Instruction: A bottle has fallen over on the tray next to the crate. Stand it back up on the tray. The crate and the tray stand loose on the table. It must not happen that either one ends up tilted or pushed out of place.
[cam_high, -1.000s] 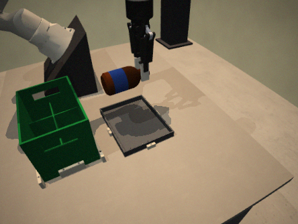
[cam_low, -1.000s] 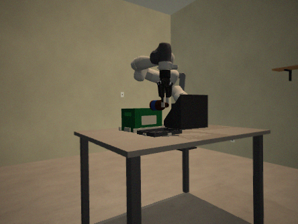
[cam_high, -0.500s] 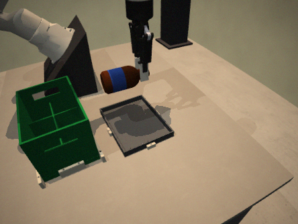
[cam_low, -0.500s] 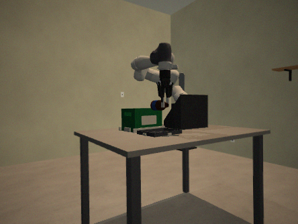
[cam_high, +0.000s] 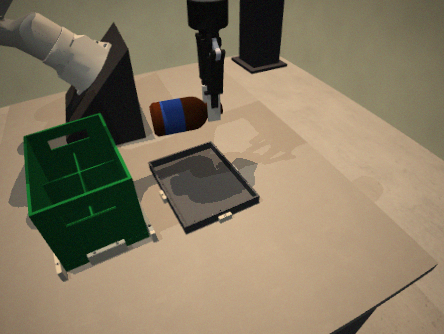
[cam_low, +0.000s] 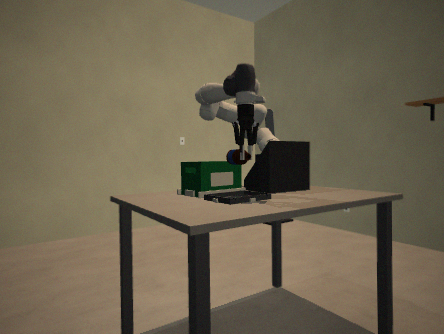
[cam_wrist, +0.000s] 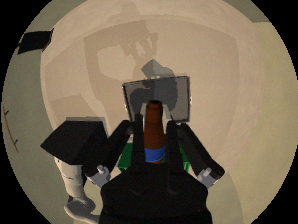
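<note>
My hand is 10 mm past the bottle, 50 mm to the left of it and 20 mm above it. From my hand the other things lie so: green crate 20 mm behind, 310 mm to the right, 130 mm below; then dark tray 10 mm ahead, 50 mm to the right, 200 mm below.
</note>
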